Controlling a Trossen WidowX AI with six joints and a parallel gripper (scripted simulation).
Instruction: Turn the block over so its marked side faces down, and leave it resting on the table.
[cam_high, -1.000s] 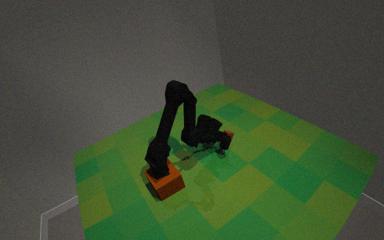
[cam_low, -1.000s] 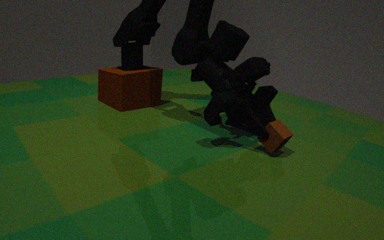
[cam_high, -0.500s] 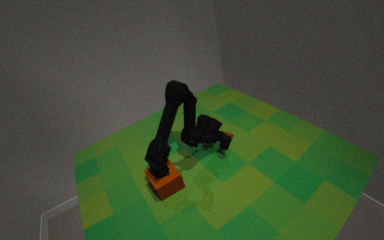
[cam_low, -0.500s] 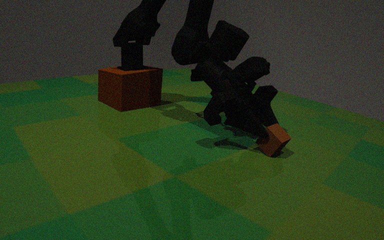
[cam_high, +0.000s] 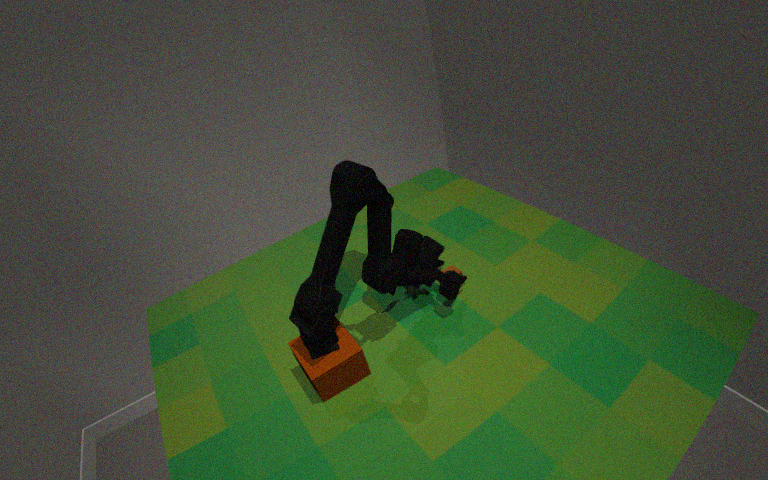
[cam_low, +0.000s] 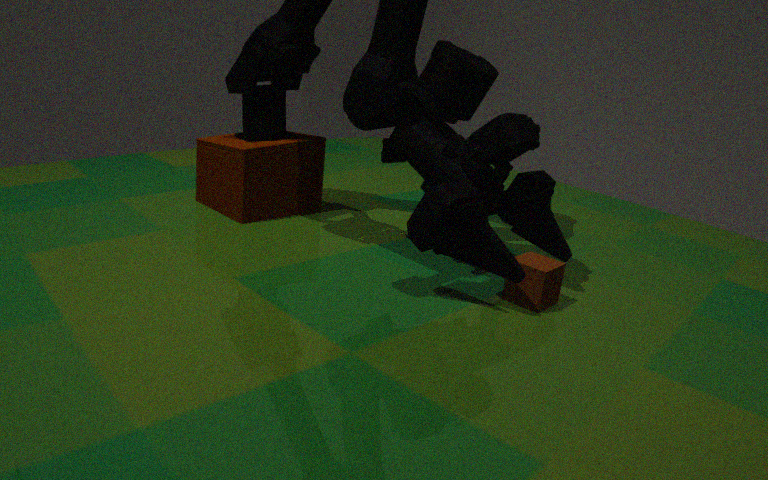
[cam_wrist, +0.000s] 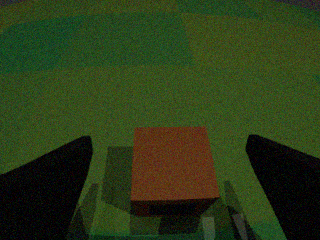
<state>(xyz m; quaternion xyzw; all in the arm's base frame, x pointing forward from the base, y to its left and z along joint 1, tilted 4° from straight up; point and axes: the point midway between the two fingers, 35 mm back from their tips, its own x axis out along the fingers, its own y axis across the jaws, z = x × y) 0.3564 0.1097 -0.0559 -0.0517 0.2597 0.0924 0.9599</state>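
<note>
The block is 2 cm below my gripper tip and 2 cm behind it.
</note>
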